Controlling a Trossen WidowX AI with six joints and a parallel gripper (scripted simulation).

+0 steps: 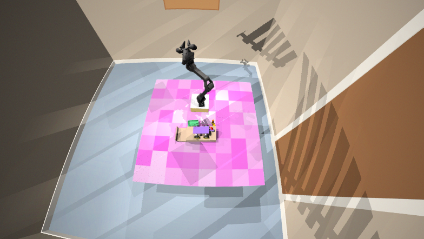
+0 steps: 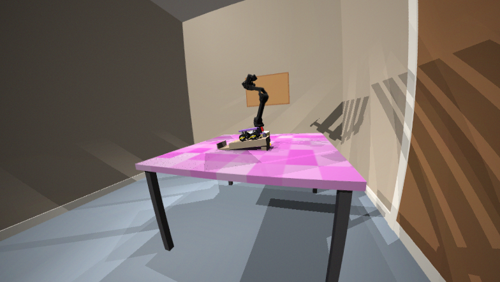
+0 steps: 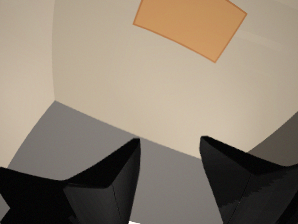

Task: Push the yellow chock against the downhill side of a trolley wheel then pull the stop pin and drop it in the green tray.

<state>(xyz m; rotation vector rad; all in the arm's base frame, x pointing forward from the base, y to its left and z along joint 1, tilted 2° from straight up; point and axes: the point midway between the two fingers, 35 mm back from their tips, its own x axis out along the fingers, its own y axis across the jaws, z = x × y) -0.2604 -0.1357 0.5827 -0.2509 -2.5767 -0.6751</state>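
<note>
Now: the yellow chock 52 cm ahead of my gripper tip, 23 cm to the left of it and 66 cm below it. Also, from my gripper tip: red-headed stop pin: 63 cm ahead, 20 cm to the left, 55 cm below; then purple trolley: 64 cm ahead, 9 cm to the left, 57 cm below; then green tray: 49 cm ahead, 1 cm to the left, 69 cm below.
</note>
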